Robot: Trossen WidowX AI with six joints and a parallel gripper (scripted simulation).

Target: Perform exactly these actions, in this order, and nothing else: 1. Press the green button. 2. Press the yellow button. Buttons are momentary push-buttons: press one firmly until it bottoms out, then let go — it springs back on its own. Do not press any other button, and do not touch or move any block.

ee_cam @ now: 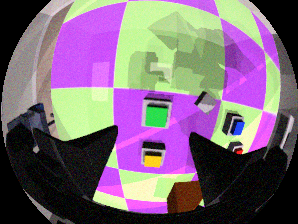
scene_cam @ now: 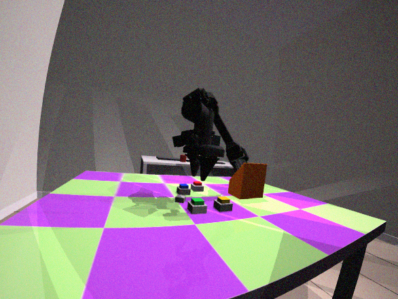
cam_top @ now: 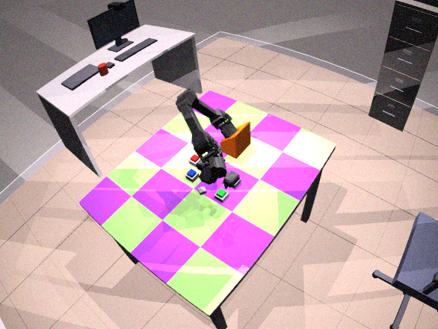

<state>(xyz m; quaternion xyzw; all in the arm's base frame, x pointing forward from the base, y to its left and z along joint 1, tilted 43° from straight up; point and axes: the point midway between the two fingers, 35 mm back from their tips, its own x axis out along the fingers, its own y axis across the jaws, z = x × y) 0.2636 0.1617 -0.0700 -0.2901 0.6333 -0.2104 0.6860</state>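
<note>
My gripper tip is now 1 cm past the green button and 7 cm above it. Also, from my gripper tip: small grey block: 3 cm ahead, 9 cm to the right, 10 cm below; blue button: 19 cm to the right, 7 cm below; yellow button: 10 cm behind, 2 cm to the right, 7 cm below.
</note>
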